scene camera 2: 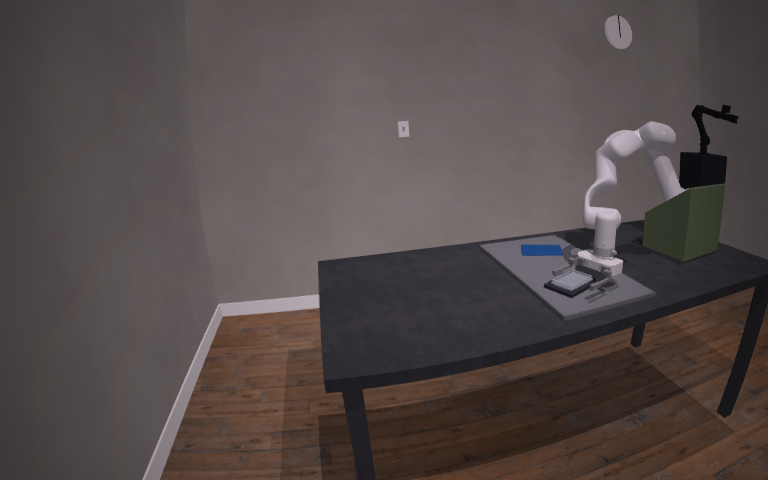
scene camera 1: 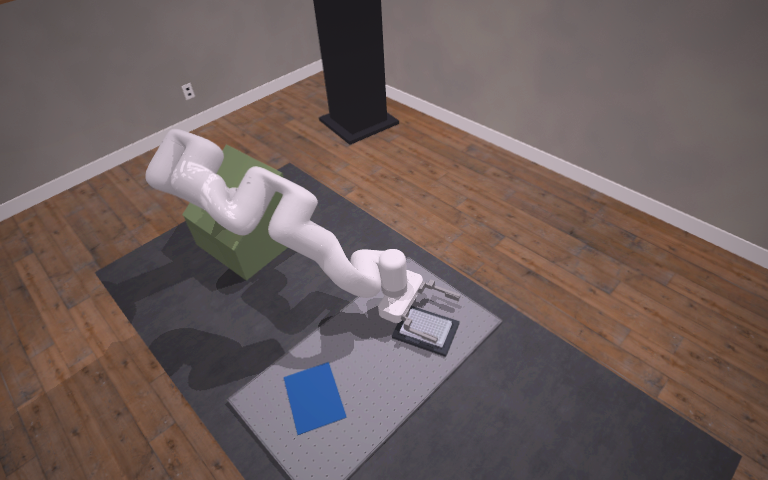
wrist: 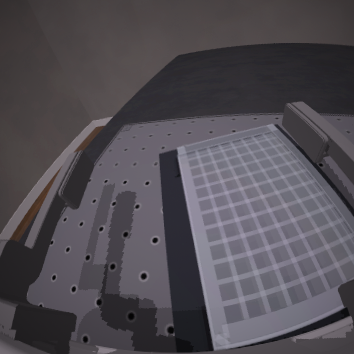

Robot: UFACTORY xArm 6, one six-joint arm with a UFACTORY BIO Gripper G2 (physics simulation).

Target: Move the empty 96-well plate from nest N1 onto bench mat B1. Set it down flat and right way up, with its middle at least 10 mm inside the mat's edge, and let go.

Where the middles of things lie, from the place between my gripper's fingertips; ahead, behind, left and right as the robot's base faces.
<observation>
The clear 96-well plate [scene camera 1: 423, 322] lies 3 cm behind my hand, 6 cm to the right of it and 2 cm below it. The rest, counted from my hand: dark nest N1 [scene camera 1: 407, 339]: 3 cm behind, 6 cm to the right, 4 cm below; then blue bench mat B1 [scene camera 1: 313, 395]: 5 cm behind, 42 cm to the right, 4 cm below.
</observation>
